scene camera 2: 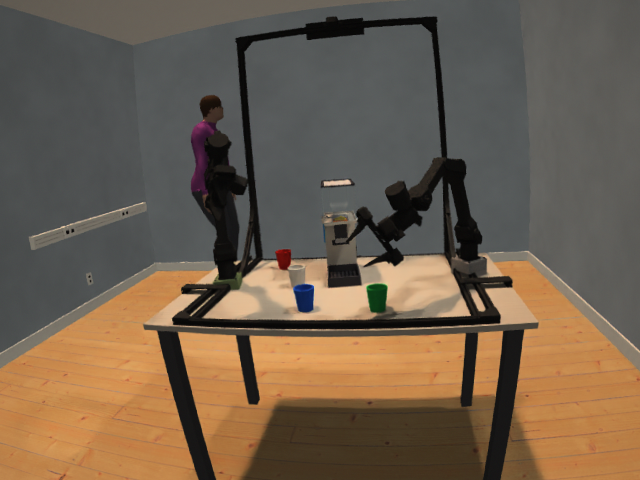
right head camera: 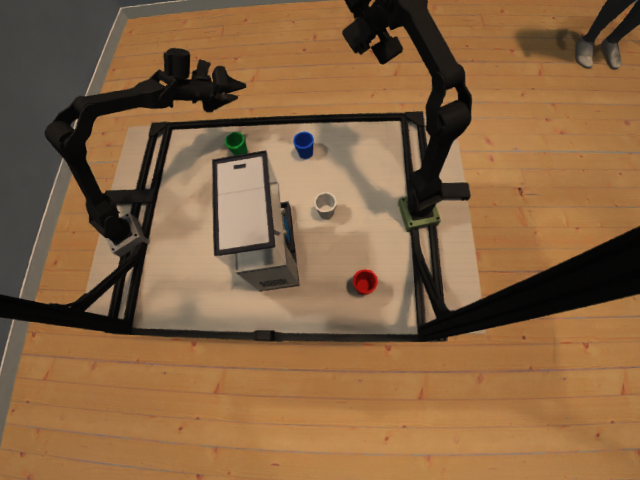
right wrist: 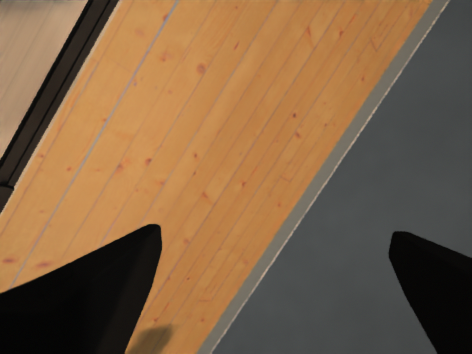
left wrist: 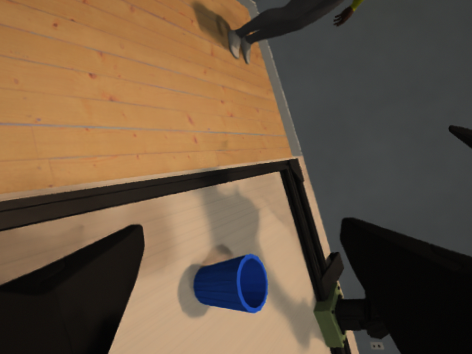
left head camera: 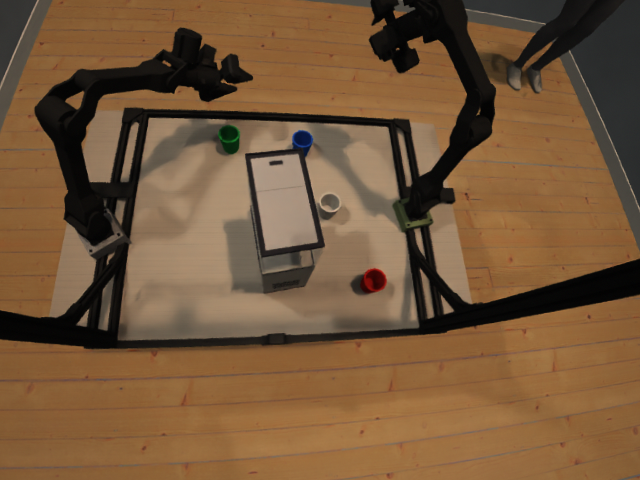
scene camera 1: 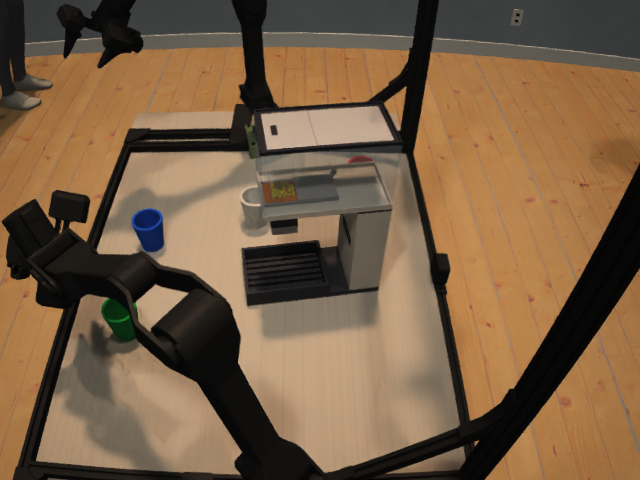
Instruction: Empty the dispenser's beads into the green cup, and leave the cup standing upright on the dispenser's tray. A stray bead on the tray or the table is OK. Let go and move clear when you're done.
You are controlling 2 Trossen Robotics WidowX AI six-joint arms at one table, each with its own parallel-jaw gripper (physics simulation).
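Frame: origin at the left arm's base, x ahead, y left, z up, level; metres.
Where they show: left gripper, fingertip midpoint: [scene camera 2: 355,254] [right head camera: 241,91] [left wrist: 244,232] [left head camera: 244,83]; right gripper, fingertip midpoint: [scene camera 2: 220,213] [right wrist: 274,239] [left wrist: 467,102] [scene camera 1: 82,62]; left arm's base, origin of the base link: [scene camera 2: 469,257] [right head camera: 120,232] [left head camera: 98,231]; right arm's base, origin of the base link: [scene camera 2: 227,276] [right head camera: 420,209] [left wrist: 340,314] [left head camera: 415,211].
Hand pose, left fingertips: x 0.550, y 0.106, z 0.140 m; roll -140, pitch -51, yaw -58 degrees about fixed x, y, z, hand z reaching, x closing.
Note:
Each offset is from my left fingertips to the centre of the thing. "spot": to the spot under its first point.
The green cup @(0.164 m down, 0.089 m back, 0.038 m right) [left head camera: 229,139] [right head camera: 237,144] [scene camera 1: 121,320] [scene camera 2: 377,298] stands upright on the table, apart from the dispenser @(0.021 m down, 0.160 m back, 0.409 m right) [left head camera: 284,206] [right head camera: 242,206] [scene camera 1: 364,248] [scene camera 2: 341,253]. Yellowish beads @(0.033 m up, 0.147 m back, 0.361 m right) [scene camera 1: 282,190] lie in the dispenser's upper part, under its clear hood. The dark slatted tray @(spot: 0.183 m down, 0.195 m back, 0.332 m right) [scene camera 1: 286,295] [scene camera 2: 344,282] at its base holds no cup. My left gripper [left head camera: 244,83] [right head camera: 241,91] [scene camera 2: 356,254] [left wrist: 244,232] is open and empty, raised beyond the green cup at the table's upper edge in the head views. My right gripper [scene camera 1: 82,62] [right wrist: 274,239] is open and empty, high and outside the table edge.
A blue cup @(0.164 m down, 0.094 m ahead, 0.175 m right) [left head camera: 302,141] [right head camera: 304,145] [scene camera 1: 149,230] [scene camera 2: 304,298] [left wrist: 227,283] stands near the green one. A white cup @(0.164 m down, 0.029 m ahead, 0.400 m right) [left head camera: 329,205] [right head camera: 325,205] stands beside the dispenser, a red cup @(0.164 m down, 0.013 m back, 0.658 m right) [left head camera: 373,280] [right head camera: 365,282] farther off. A black frame [left head camera: 268,116] borders the table.

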